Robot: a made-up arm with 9 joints.
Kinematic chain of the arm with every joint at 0, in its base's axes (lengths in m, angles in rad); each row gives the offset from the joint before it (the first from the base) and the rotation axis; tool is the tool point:
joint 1: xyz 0 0 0.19 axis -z
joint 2: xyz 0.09 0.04 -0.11 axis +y
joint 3: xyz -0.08 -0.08 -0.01 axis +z
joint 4: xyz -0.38 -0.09 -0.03 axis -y
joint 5: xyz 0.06 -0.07 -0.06 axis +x
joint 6: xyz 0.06 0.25 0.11 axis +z
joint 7: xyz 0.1 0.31 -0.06 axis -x
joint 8: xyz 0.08 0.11 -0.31 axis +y
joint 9: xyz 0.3 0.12 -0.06 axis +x
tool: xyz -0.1 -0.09 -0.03
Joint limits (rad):
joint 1: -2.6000..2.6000
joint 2: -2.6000..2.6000
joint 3: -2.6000..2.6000
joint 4: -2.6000..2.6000
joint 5: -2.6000..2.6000
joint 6: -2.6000..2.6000
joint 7: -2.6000..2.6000
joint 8: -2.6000..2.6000
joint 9: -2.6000..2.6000
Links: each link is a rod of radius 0.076 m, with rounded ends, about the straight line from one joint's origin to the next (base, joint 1, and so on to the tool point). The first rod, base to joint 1, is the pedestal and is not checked.
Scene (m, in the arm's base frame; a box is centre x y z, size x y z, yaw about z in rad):
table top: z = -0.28
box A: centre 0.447 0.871 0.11 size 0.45 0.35 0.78 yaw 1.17
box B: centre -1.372 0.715 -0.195 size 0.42 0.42 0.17 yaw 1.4
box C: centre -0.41 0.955 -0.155 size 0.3 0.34 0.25 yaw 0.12
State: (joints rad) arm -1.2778 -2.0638 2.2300 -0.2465 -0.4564 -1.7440 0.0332 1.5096 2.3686
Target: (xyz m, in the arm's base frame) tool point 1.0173 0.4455 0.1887
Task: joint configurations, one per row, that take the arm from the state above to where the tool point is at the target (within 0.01 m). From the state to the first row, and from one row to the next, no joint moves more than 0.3 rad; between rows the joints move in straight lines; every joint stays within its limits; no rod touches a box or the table.
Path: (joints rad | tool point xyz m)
1: -1.1293 -2.1151 2.0547 -0.5065 -0.6314 -1.7709 -0.1138 1.3285 2.3713 | 0.0442 0.6559 0.6977
2: -0.9809 -2.1664 1.8794 -0.7665 -0.8065 -1.7978 -0.2608 1.1474 2.3741 | 0.1854 0.5165 0.8458
3: -0.8324 -2.2177 1.7041 -1.0265 -0.9815 -1.8247 -0.4078 0.9663 2.3768 | 0.3282 0.3619 0.9160
4: -0.7890 -2.0503 1.8330 -0.9342 -0.7454 -1.6251 -0.2690 1.1788 2.3584 | 0.6241 0.4873 0.8172
5: -0.7456 -1.8829 1.9619 -0.8419 -0.5092 -1.4254 -0.1302 1.3913 2.3400 | 0.8803 0.5333 0.5484
6: -0.7022 -1.7155 2.0908 -0.7497 -0.2731 -1.2258 0.0086 1.6038 2.3217 | 1.0173 0.4455 0.1887

